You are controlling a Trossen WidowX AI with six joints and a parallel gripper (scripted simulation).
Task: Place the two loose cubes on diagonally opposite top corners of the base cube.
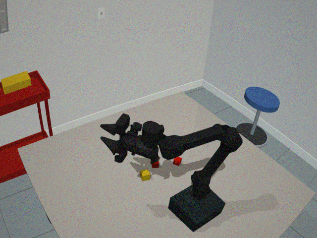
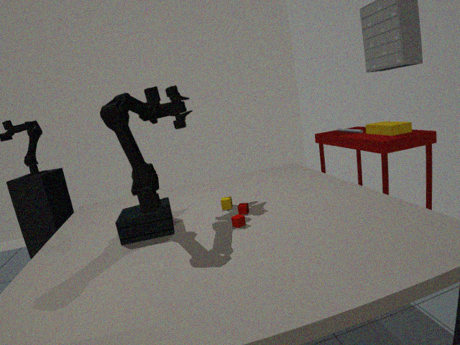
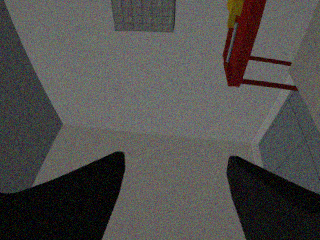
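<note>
The yellow cube lies 420 mm below my gripper tip, 240 mm to the right of it and 100 mm ahead of it. Round my gripper tip: red cube: 450 mm to the right, 420 mm below, 140 mm ahead.
</note>
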